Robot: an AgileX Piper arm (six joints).
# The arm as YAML. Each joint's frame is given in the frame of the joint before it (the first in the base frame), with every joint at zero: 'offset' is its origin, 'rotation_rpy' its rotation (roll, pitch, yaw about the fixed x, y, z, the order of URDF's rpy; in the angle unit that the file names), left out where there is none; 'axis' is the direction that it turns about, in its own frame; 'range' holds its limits. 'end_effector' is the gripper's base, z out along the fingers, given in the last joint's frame.
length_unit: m
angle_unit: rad
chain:
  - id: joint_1
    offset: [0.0, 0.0, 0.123]
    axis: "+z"
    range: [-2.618, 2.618]
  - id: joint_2
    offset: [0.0, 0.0, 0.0]
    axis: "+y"
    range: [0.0, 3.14]
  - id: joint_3
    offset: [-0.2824, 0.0, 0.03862]
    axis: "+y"
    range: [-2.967, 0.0]
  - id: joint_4
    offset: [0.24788, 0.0, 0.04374]
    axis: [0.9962, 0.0, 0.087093]
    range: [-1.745, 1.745]
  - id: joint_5
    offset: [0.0, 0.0, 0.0]
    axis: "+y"
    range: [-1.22, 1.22]
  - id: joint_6
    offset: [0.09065, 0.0, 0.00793]
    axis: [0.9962, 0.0, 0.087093]
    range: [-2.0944, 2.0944]
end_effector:
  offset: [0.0, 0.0, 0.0]
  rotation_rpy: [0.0, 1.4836, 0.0]
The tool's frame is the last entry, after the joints.
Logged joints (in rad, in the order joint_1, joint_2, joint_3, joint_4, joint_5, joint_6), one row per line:
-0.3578 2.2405 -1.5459 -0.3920 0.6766 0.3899
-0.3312 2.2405 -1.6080 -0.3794 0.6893 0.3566
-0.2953 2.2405 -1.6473 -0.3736 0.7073 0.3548
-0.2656 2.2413 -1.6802 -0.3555 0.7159 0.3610
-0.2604 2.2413 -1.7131 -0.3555 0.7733 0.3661
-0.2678 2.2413 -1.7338 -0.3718 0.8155 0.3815
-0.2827 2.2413 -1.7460 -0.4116 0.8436 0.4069
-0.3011 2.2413 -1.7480 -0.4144 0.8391 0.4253
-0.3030 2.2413 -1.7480 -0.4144 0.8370 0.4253
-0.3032 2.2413 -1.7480 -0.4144 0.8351 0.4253
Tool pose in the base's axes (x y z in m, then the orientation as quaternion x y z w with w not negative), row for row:
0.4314 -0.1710 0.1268 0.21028 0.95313 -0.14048 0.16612
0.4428 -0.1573 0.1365 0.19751 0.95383 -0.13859 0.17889
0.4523 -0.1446 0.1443 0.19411 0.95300 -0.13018 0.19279
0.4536 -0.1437 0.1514 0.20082 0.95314 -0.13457 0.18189
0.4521 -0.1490 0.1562 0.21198 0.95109 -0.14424 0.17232
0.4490 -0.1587 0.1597 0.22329 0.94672 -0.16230 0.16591
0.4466 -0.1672 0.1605 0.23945 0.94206 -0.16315 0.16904
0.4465 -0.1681 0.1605 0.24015 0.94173 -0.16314 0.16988
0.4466 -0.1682 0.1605 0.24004 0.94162 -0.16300 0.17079
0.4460 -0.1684 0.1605 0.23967 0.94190 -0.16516 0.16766
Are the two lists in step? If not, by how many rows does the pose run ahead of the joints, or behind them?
The pose runs 1 row ahead of the joints: the pose in row i belongs to the joints in row i + 1.
